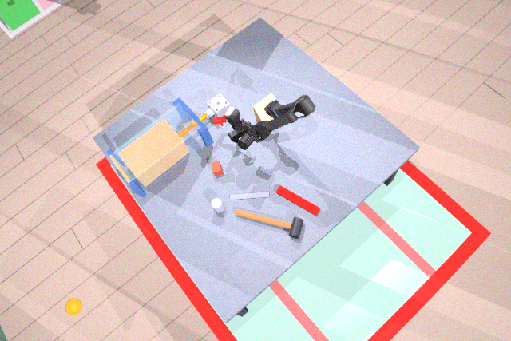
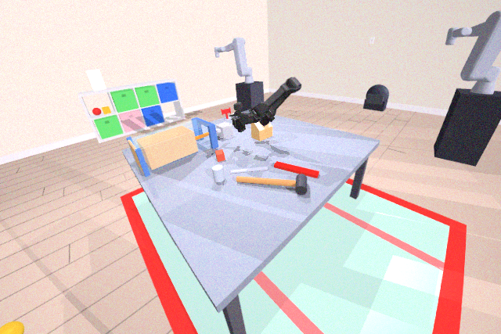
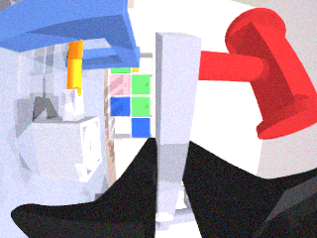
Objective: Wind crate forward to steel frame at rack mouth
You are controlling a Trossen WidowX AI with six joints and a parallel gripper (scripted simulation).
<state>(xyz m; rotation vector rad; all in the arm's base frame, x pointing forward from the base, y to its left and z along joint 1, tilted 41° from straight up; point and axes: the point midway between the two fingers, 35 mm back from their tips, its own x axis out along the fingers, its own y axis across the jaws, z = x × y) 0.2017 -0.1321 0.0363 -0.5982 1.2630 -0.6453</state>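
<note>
Right now my gripper tip is 4 cm below the red knob, 4 cm short of it and 3 cm to the right of it. Round my gripper tip: white bar: 32 cm to the left, 19 cm below, 18 cm ahead; then white crank handle: 1 cm to the left, 1 cm ahead, 1 cm above; then white winch: 16 cm to the right, 16 cm below, 9 cm behind.
</note>
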